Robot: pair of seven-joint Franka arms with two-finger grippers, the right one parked.
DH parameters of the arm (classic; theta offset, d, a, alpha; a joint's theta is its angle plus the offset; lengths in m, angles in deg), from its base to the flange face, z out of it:
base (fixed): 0 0 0 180
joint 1: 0 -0.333 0 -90
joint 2: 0 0 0 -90
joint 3: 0 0.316 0.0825 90
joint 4: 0 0 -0.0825 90
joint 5: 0 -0.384 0 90
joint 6: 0 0 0.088 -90
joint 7: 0 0.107 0 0
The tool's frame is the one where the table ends.
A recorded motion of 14 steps. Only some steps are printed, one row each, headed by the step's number.
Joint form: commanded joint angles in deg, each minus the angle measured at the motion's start. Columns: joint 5, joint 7, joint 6, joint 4, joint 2, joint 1, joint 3.
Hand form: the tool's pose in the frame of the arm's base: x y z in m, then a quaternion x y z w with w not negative. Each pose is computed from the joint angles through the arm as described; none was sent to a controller.
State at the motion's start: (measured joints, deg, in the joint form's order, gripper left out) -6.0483 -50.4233 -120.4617 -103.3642 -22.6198 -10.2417 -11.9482
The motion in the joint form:
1: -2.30 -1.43 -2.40 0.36 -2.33 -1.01 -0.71
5: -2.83 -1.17 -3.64 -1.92 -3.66 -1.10 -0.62
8: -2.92 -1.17 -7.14 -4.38 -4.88 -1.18 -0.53
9: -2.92 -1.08 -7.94 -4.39 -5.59 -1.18 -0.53
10: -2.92 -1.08 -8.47 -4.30 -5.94 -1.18 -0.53
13: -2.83 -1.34 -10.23 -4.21 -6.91 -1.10 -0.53
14: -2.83 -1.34 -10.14 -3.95 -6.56 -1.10 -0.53
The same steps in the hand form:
1: 0.6403 0.0007 0.3051 -0.91777 -0.39510 0.02798 0.02854
5: 0.6302 0.0009 0.2753 -0.91928 -0.38912 0.04625 0.03709
8: 0.6222 -0.0001 0.2491 -0.92003 -0.38727 0.04921 0.03372
9: 0.6227 -0.0005 0.2425 -0.92047 -0.38640 0.04927 0.03158
10: 0.6237 -0.0007 0.2401 -0.92060 -0.38647 0.04749 0.02966
13: 0.6261 -0.0022 0.2327 -0.92021 -0.38849 0.04182 0.02327
14: 0.6281 -0.0019 0.2382 -0.92027 -0.38885 0.03744 0.02217

